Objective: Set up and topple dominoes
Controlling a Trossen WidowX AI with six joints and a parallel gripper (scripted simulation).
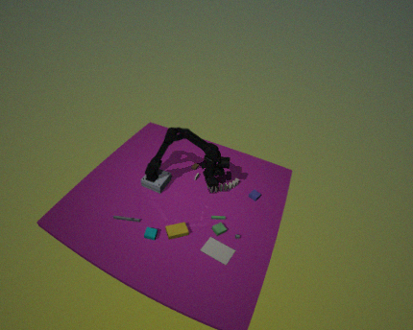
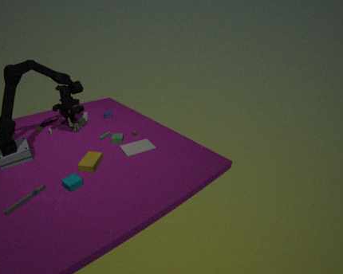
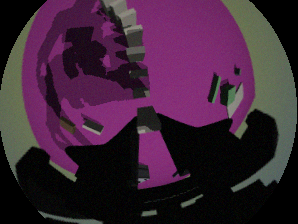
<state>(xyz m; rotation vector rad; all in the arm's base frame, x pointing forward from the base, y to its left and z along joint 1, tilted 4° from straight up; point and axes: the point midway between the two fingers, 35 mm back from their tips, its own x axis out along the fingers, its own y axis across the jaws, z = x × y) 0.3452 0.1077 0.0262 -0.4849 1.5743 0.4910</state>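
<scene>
My gripper tip is 17 cm past the brown piece, 18 cm to the right of it and 6 cm above it. The rest, counted from my gripper tip: blue block (30 cm ahead, 10 cm to the left, 6 cm below); green block (17 cm ahead, 25 cm to the right, 6 cm below); green stick (14 cm ahead, 17 cm to the right, 6 cm below).
</scene>
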